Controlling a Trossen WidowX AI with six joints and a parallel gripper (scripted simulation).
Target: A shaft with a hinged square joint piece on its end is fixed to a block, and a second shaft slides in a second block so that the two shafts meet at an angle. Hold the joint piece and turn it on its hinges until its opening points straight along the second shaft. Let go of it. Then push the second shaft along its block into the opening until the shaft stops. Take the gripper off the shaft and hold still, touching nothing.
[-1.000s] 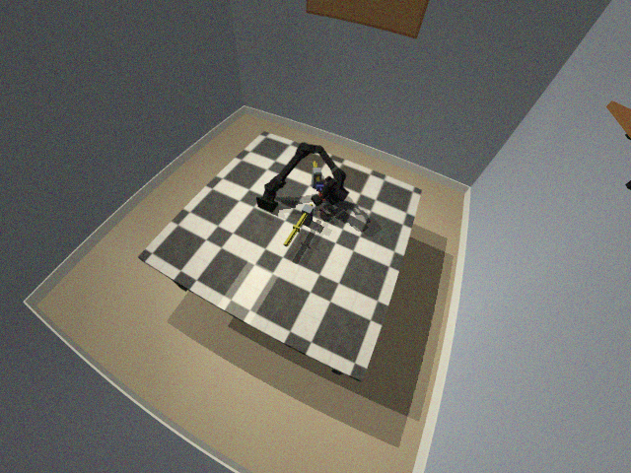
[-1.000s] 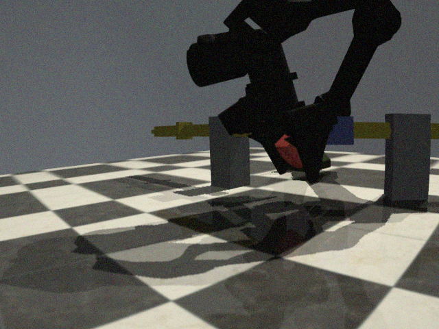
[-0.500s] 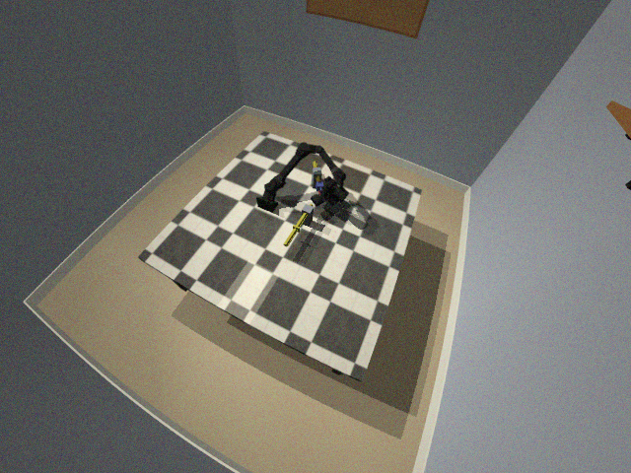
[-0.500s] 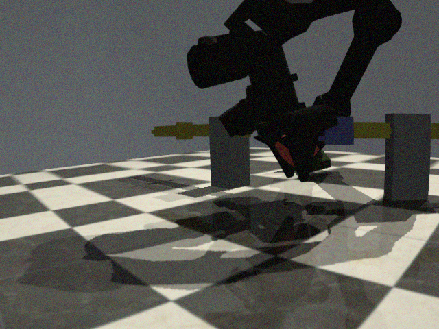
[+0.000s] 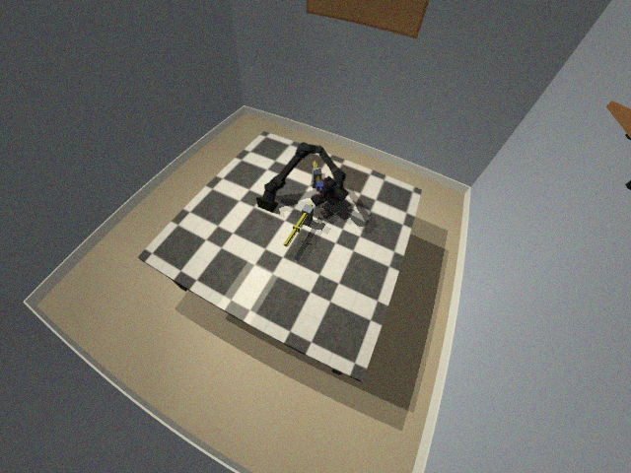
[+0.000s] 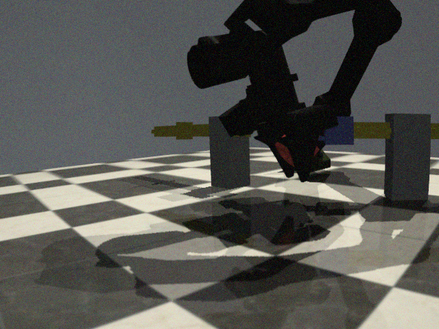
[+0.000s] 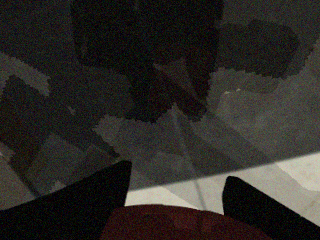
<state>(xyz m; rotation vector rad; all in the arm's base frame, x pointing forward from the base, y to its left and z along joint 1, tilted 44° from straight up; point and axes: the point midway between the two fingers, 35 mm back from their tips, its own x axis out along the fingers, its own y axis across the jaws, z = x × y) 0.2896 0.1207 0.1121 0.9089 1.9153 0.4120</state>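
Right now the red joint piece is 5 cm above my gripper tip.
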